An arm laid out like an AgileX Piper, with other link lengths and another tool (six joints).
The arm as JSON. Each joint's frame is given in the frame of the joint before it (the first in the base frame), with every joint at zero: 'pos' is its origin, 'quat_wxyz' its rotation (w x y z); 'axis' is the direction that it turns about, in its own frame. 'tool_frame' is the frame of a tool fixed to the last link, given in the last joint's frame.
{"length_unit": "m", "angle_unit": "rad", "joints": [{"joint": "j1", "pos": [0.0, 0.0, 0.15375], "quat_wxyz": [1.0, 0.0, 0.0, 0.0], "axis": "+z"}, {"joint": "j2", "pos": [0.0, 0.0, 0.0], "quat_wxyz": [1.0, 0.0, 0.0, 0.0], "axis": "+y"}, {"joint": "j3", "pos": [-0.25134, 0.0, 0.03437], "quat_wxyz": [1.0, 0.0, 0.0, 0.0], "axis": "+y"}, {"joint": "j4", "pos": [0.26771, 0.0, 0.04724], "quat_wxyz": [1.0, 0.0, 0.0, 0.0], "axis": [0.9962, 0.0, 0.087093]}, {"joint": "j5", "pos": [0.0, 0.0, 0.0], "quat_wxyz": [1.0, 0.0, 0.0, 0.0], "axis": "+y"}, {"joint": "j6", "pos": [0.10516, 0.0, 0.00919], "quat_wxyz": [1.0, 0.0, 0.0, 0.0], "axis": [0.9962, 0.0, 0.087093]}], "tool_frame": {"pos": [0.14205, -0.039, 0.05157], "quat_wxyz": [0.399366, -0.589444, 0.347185, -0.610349]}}
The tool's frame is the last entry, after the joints.
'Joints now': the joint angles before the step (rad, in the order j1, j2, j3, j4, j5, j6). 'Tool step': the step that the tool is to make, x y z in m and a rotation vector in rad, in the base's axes. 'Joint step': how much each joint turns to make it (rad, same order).
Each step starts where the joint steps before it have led.
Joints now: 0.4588, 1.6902, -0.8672, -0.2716, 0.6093, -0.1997
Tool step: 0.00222, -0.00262, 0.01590, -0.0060, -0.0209, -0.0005
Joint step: 0.0000, -0.0425, -0.0062, -0.0116, 0.0341, 0.0011
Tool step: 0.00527, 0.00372, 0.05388, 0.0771, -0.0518, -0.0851
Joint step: 0.0036, -0.1194, -0.0599, 0.0625, 0.1072, 0.0333
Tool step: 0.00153, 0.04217, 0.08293, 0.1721, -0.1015, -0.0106
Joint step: 0.0618, -0.1309, -0.1146, 0.1079, 0.0779, 0.0215
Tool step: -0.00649, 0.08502, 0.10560, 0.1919, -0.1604, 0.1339
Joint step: 0.1485, -0.0397, -0.2052, 0.0658, 0.0046, 0.0051
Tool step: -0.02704, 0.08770, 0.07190, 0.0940, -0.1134, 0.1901
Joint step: 0.1699, 0.0716, -0.2200, 0.0107, 0.0008, -0.0285
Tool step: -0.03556, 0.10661, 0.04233, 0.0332, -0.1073, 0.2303
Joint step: 0.1668, 0.2076, -0.3013, 0.0140, 0.0006, -0.1003
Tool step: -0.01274, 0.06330, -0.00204, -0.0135, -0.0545, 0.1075
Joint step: 0.0696, 0.1895, -0.2157, 0.0013, 0.0094, -0.0669
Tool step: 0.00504, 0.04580, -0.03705, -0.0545, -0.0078, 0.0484
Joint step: 0.0231, 0.2029, -0.1909, 0.0034, 0.0321, -0.0435
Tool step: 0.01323, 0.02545, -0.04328, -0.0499, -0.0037, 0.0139
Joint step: -0.0013, 0.1505, -0.1105, -0.0049, 0.0024, -0.0267
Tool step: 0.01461, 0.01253, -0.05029, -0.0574, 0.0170, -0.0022
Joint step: -0.0120, 0.1204, -0.0619, 0.0002, 0.0001, -0.0150
